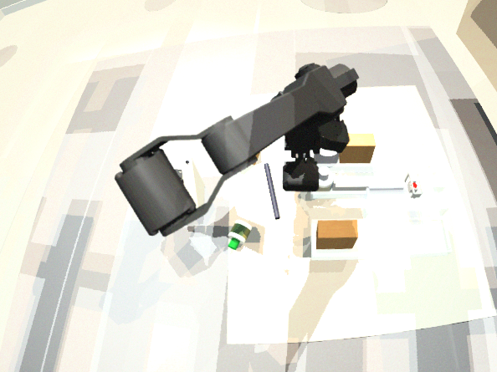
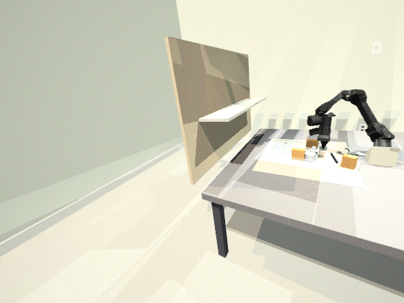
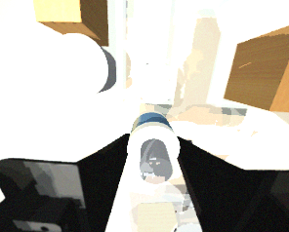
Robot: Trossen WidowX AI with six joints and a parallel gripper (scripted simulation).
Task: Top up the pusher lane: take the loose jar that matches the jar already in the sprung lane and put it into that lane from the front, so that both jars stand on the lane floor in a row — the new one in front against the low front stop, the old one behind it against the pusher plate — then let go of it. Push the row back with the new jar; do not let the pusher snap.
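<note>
Now: the dark rod 6 cm behind my gripper tip, 1 cm to the right of it and 7 cm below it. Also, from my gripper tip: red mark 24 cm ahead, 4 cm to the right, 1 cm below; shelf 56 cm ahead, 3 cm to the left, 29 cm above.
</note>
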